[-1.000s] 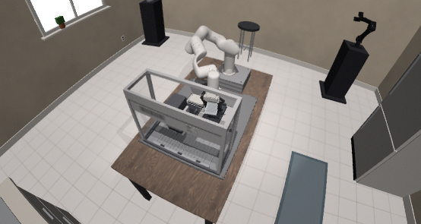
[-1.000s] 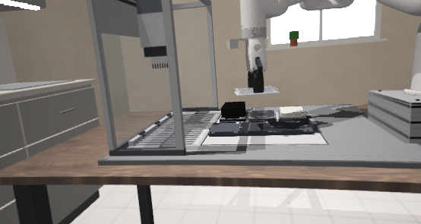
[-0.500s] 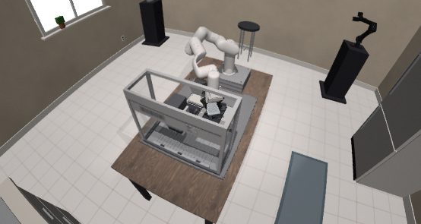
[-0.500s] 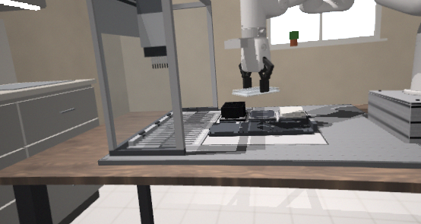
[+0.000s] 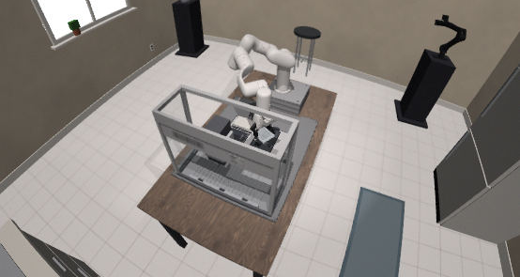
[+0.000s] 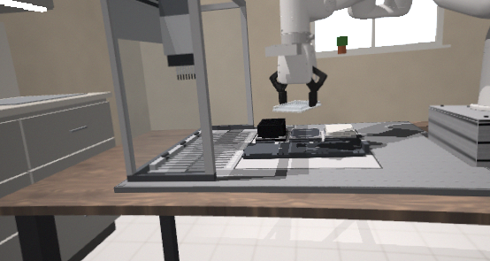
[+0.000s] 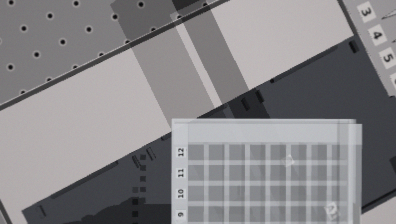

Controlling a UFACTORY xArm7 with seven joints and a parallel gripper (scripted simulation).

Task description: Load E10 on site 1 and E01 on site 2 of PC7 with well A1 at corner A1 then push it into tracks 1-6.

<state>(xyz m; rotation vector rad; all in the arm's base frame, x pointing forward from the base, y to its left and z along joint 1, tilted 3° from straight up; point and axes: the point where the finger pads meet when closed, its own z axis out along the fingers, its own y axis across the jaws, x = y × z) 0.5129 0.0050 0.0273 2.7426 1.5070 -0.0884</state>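
Now: the white 96-well plate E01 10 mm below my hand. Also, from my hand: A1 tag: 20 mm ahead, 120 mm to the right, 130 mm below; then dark plate carrier PC7: 10 mm behind, 120 mm below; then pale apron: 20 mm behind, 60 mm to the right, 140 mm below.
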